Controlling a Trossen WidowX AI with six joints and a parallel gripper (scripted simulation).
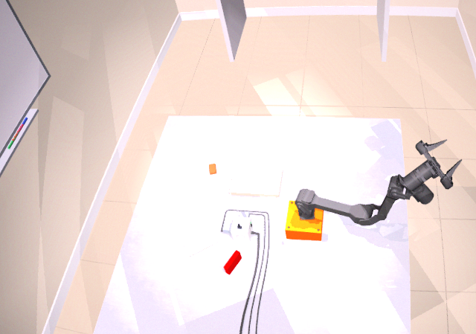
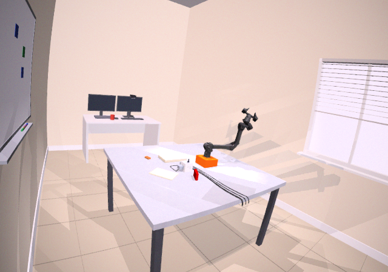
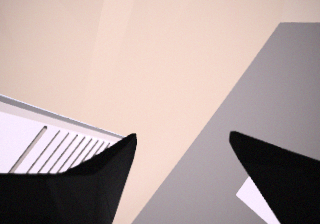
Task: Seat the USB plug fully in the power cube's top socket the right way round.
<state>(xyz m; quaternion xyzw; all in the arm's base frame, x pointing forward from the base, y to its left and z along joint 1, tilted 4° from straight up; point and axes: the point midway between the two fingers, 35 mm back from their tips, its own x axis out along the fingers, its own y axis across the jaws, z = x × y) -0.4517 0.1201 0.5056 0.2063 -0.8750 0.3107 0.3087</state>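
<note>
Right now the USB plug is 810 mm ahead of my gripper tip, 470 mm below it and 60 mm to the right of it. The rest, counted from my gripper tip: red block 840 mm ahead, 530 mm below, 80 mm to the left; book 740 mm ahead, 550 mm below, 360 mm to the right; orange block 960 mm ahead, 560 mm below, 460 mm to the right.
</note>
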